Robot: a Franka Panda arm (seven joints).
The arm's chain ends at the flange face. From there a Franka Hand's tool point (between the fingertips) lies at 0.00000 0.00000 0.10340 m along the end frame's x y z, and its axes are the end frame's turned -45 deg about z.
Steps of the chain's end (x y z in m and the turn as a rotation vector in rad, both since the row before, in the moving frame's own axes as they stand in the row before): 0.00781, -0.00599, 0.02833, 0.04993, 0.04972, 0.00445; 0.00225, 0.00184, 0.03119, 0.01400, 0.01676, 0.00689; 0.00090, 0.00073, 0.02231, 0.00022, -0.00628, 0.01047; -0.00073, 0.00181, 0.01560, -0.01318, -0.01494, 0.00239; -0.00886, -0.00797, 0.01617, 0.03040, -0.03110, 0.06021; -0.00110, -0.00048, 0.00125, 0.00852, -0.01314, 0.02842
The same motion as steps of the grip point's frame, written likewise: 0.01704, 0.00129, 0.02807, 0.00015, 0.07046, 0.00445; 0.00254, 0.00310, 0.03117, -0.00195, 0.02175, 0.00689; -0.00032, 0.00068, 0.02231, 0.00460, -0.00429, 0.01047; -0.00385, 0.00063, 0.01558, 0.00124, -0.01988, 0.00239; -0.00055, -0.01639, 0.01607, 0.04349, -0.00049, 0.06021; -0.00075, -0.00271, 0.00124, 0.01532, -0.00327, 0.02842
